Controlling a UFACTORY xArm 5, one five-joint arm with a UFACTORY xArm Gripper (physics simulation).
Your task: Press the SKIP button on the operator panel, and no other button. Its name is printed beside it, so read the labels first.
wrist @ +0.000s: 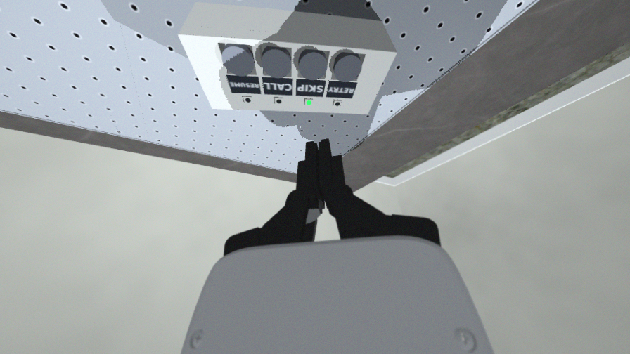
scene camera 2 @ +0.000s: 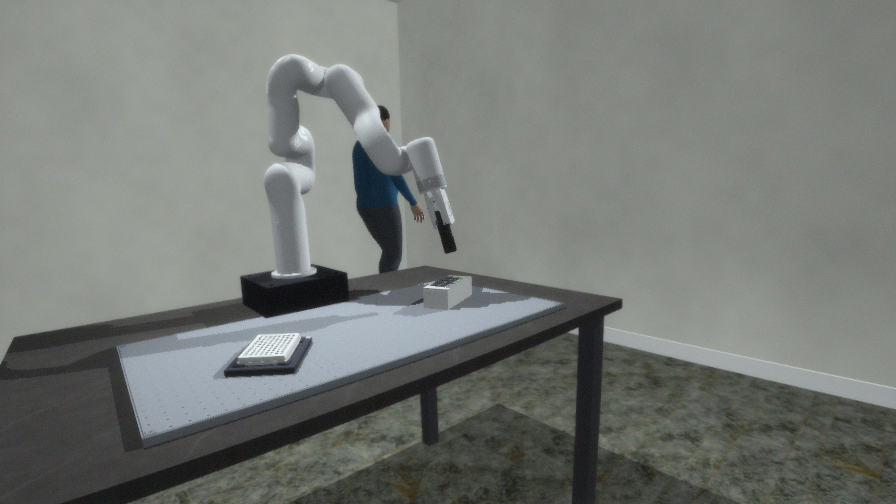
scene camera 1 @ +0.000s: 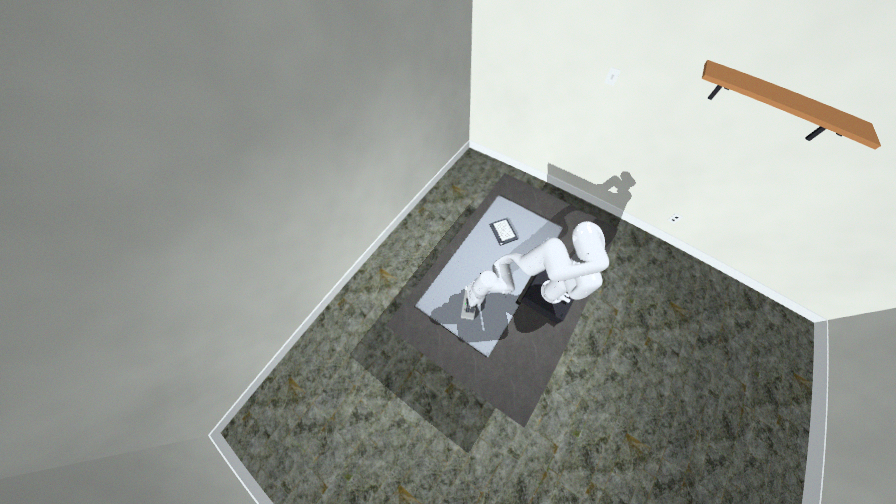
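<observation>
The operator panel (scene camera 1: 468,315) (scene camera 2: 458,292) (wrist: 203,75) is a light box on the perforated board, with several round grey buttons in a row. In the wrist view the labels appear upside down. The SKIP button (wrist: 312,64) lies between the CALL button (wrist: 276,62) and the RETRY button (wrist: 347,66); the RESUME button (wrist: 238,60) is at the left end. A small green light (wrist: 308,102) is lit beside the SKIP label (wrist: 310,87); the other indicators are dark. My gripper (scene camera 2: 449,252) (wrist: 321,154) is shut and empty, raised above the panel and touching no button.
A white well plate on a dark holder (scene camera 1: 503,231) (scene camera 2: 269,349) stands at the other end of the perforated board (scene camera 1: 460,266) (scene camera 2: 187,401). The arm's black base (scene camera 2: 294,291) stands on the dark table (scene camera 2: 56,407). A person in a blue top (scene camera 2: 374,181) stands behind the arm.
</observation>
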